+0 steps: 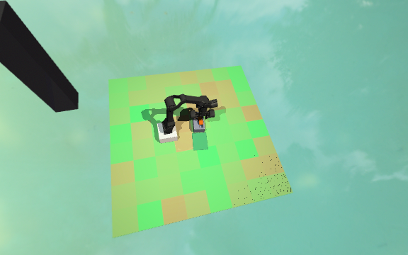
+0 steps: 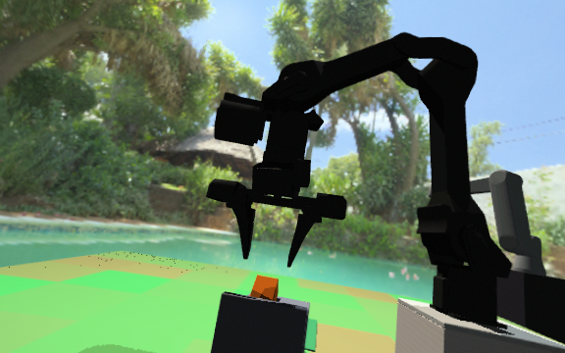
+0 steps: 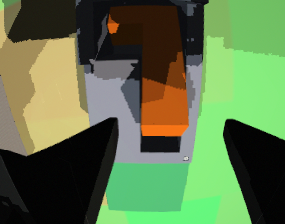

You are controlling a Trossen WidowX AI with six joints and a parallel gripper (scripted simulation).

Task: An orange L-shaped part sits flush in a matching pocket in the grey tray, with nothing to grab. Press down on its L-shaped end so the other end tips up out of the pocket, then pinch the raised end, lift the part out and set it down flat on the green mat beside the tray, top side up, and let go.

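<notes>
Right now the orange L-shaped part is 80 mm below my gripper tip, 40 mm to the left of it and 10 mm behind it. From my gripper tip the other things lie so: green mat: 140 mm to the right, 130 mm below, 40 mm behind.
</notes>
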